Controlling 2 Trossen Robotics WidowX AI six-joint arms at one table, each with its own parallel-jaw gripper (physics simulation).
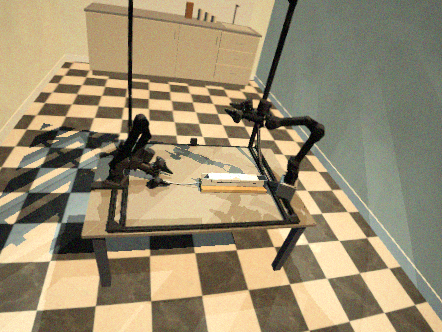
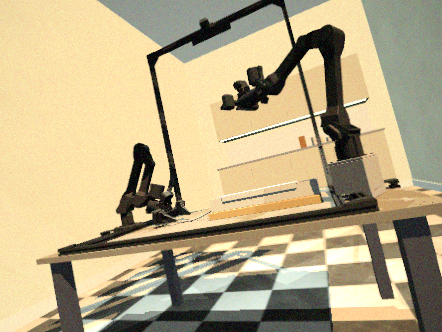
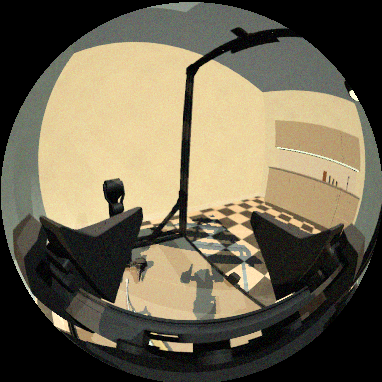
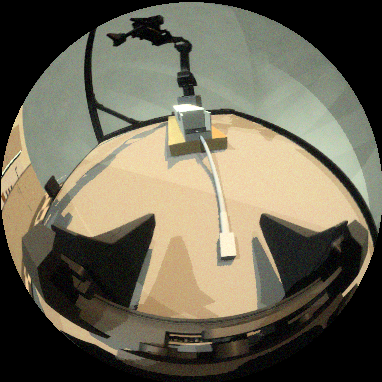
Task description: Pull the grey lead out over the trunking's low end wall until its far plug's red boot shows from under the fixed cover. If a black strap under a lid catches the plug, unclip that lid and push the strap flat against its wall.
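Places are measured from the left arm's base along level axes (x down, y left, z ahead), in centimetres.
Pixels of known places: left gripper, between the fingertips: [image 1: 227, 106] [image 2: 228, 109] [image 3: 198, 215]; right gripper, between the fingertips: [image 1: 171, 179] [image 2: 183, 217] [image 3: 128, 281] [image 4: 209, 219]; left arm's base, origin of its link: [image 1: 289, 181] [image 2: 351, 158] [image 4: 188, 95]; right arm's base, origin of its link: [image 1: 116, 178] [image 2: 128, 224].
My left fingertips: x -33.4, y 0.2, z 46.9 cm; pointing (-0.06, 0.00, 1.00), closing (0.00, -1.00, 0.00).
Ahead of a thing's pixels: the offset from my left fingertips to its top centre. "pt": to the spot under its first point.
The white-grey trunking {dx +37.0, dy +8.7, dz -15.9 cm} [image 1: 232, 177] [image 4: 192, 119] lies on an orange-yellow base [image 1: 232, 189] [image 2: 265, 207] [image 4: 176, 145]. The grey lead {pt dx +44.1, dy +23.3, dz +10.9 cm} [image 1: 182, 184] [image 4: 216, 180] comes out over its near end and runs to a pale plug {dx +44.0, dy +25.6, dz +18.9 cm} [image 4: 227, 244] on the table. My right gripper [image 1: 169, 178] [image 4: 209, 219] is open, low over the table, fingers apart on either side of the lead and plug, touching neither. My left gripper [image 1: 227, 115] [image 3: 198, 215] is open and empty, high above the table's far side. No red boot or black strap shows; lid details are too small to tell.
A black frame [image 1: 200, 226] borders the tabletop. Black uprights {pt dx -8.4, dy +4.9, dz +57.4 cm} [image 1: 130, 65] [image 3: 186, 150] rise at the back. A small black block [image 1: 193, 142] stands at the far edge. The left arm's grey base box [image 1: 286, 190] [image 2: 357, 175] stands by the trunking's other end.
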